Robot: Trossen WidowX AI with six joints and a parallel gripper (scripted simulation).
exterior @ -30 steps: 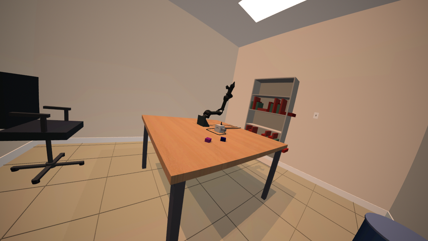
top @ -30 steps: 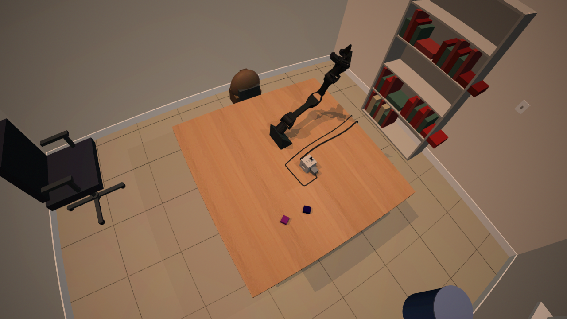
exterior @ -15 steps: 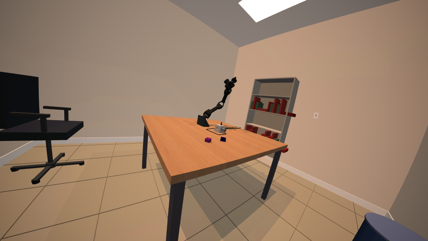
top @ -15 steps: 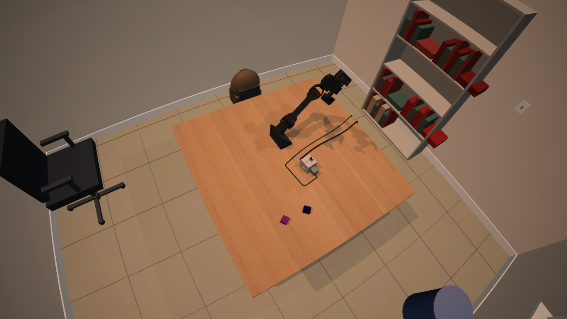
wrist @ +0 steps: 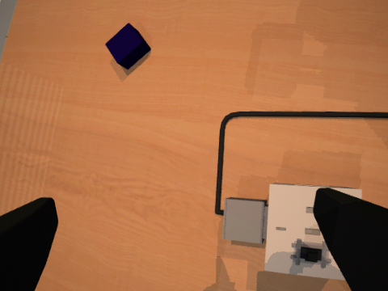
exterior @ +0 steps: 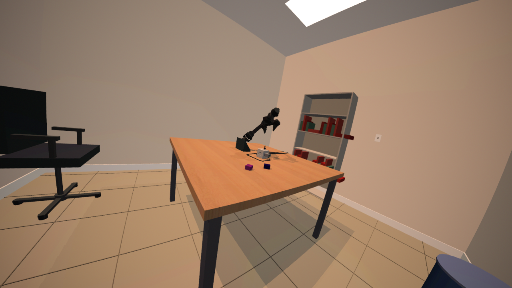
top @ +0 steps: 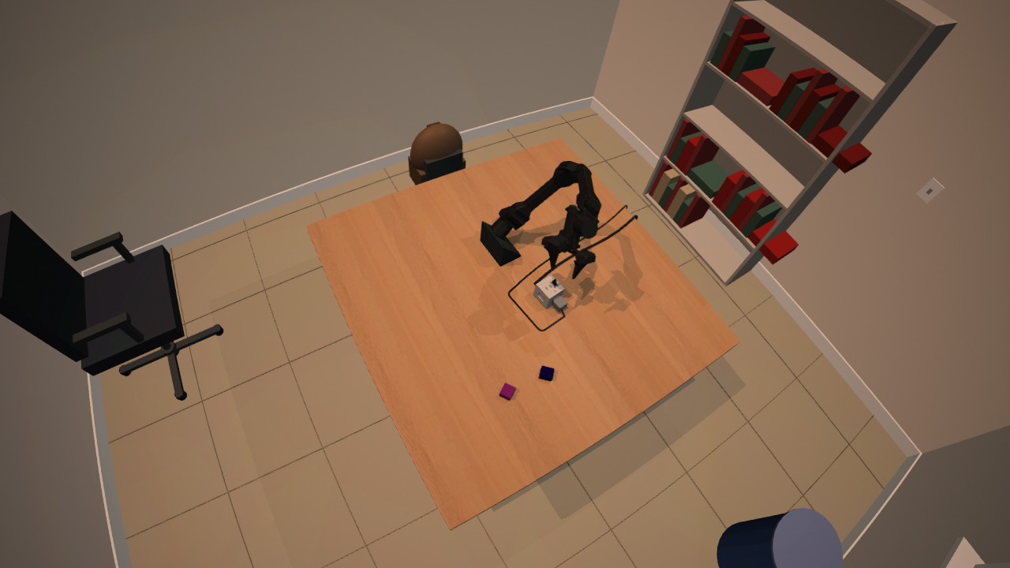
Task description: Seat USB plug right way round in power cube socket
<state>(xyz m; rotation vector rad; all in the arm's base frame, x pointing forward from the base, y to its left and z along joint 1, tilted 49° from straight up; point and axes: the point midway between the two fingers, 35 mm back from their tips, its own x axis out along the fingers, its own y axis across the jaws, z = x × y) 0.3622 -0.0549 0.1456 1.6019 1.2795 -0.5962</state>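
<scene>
My gripper tip is 150 mm above the black USB plug, 60 mm past it and 40 mm to the right of it. From my gripper tip the other things lie so: framed USB socket: 180 mm below, 60 mm behind, 40 mm to the left; dark blue cube: 230 mm below, 220 mm ahead, 130 mm to the right; magenta cube: 280 mm to the right, 230 mm below, 230 mm ahead.
</scene>
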